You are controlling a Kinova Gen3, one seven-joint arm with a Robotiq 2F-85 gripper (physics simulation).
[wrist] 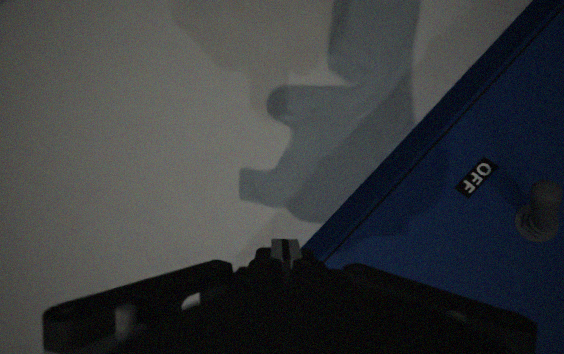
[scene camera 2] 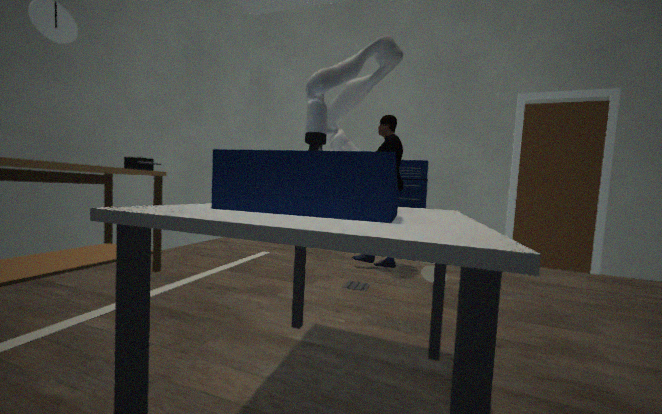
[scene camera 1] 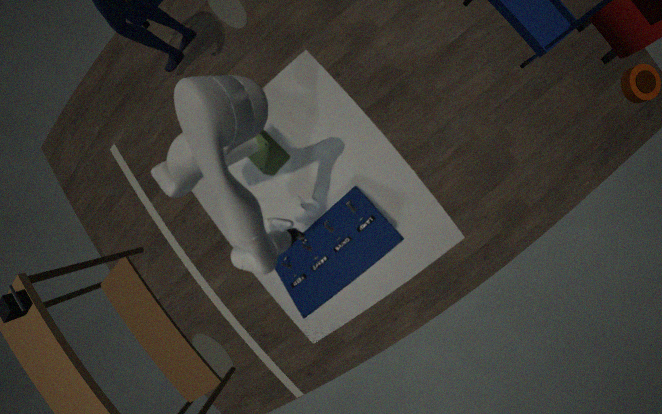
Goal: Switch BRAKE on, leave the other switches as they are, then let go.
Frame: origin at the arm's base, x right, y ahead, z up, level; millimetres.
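Seen in the pictures: gripper, fingertip midpoint: (wrist: 283,257) (scene camera 1: 295,230); arm's base, link origin: (scene camera 1: 250,141).
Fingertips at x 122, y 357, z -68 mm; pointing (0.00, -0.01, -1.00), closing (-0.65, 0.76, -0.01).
Note:
Pixels of each thing's middle, then the offset from my fingertips to it. "spot": a spot on its surface instead. Level surfaces: height alone.
- blue switch panel, body centre: (wrist: 511,347) (scene camera 2: 310,192) (scene camera 1: 332,250) dy +167, dx -48, dz -45 mm
- BRAKE label, body centre: (scene camera 1: 319,263) dy +163, dx +12, dz +11 mm
- FEED label, body centre: (scene camera 1: 298,280) dy +162, dx +132, dz +11 mm
- DRIVE label, body centre: (scene camera 1: 342,244) dy +164, dx -108, dz +11 mm
- LAMP label, body centre: (scene camera 1: 365,223) dy +164, dx -228, dz +11 mm
- BRAKE switch, body centre: (scene camera 1: 306,247) dy +80, dx +11, dz +4 mm
- grey lever, body centre: (wrist: 544,208) dy +81, dx -109, dz +4 mm
- OFF label, surface spot: (wrist: 477,177) spot: dy +61, dx -110, dz -32 mm
- white table, surface height: dz -106 mm
The blue switch panel (scene camera 1: 345,270) (scene camera 2: 300,185) (wrist: 505,115) stands on the white table. In scene camera 1 the BRAKE label (scene camera 1: 320,263) lies between the FEED label (scene camera 1: 298,281) and the DRIVE label (scene camera 1: 343,245); the LAMP label (scene camera 1: 366,223) is at the far end. My gripper (scene camera 1: 302,237) (wrist: 283,257) is shut and empty, at the panel's OFF-side edge near the BRAKE switch (scene camera 1: 306,245). Scene camera 2 hides its fingertips behind the panel. In the wrist view a grey lever (wrist: 545,202) stands right of an OFF label (wrist: 477,177). BRAKE's lever position cannot be told.
A green block (scene camera 1: 270,157) is on the white table (scene camera 1: 420,225) (scene camera 2: 450,230) beside the arm's base. A wooden workbench (scene camera 1: 155,330) stands beyond the floor line. A person (scene camera 1: 150,32) (scene camera 2: 391,142) stands behind the table. An orange round object (scene camera 1: 628,89) is on the floor.

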